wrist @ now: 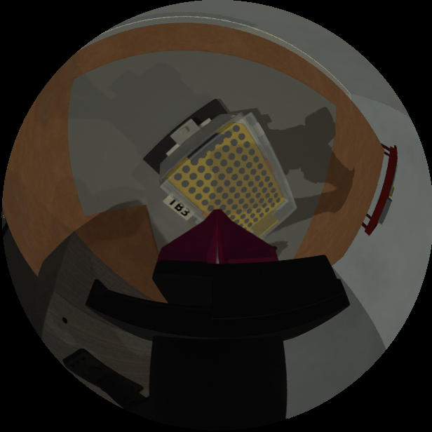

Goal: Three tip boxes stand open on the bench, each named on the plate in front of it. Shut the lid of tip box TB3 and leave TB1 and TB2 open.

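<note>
Tip box TB3 [220, 175] stands in the middle of the wrist view, turned at an angle, with a yellow deck of round grey holes. Its name plate [179, 206] reads TB3 and lies along the lower-left side. A see-through pane [274, 162] runs along the box's right side, apparently part of the lid; its exact tilt is hard to tell. My gripper [217, 215] is shut and empty, its dark red fingertips overlapping the box's near edge in the view. Whether they touch it, I cannot tell. TB1 and TB2 do not show.
A black strip [156, 156] with a pale clip [184, 131] lies along the box's upper-left side. The grey mat [100, 165] lies on the brown bench [35, 185]. A wooden block-like surface [100, 285] is at lower left. A dark red rail [388, 190] is at far right.
</note>
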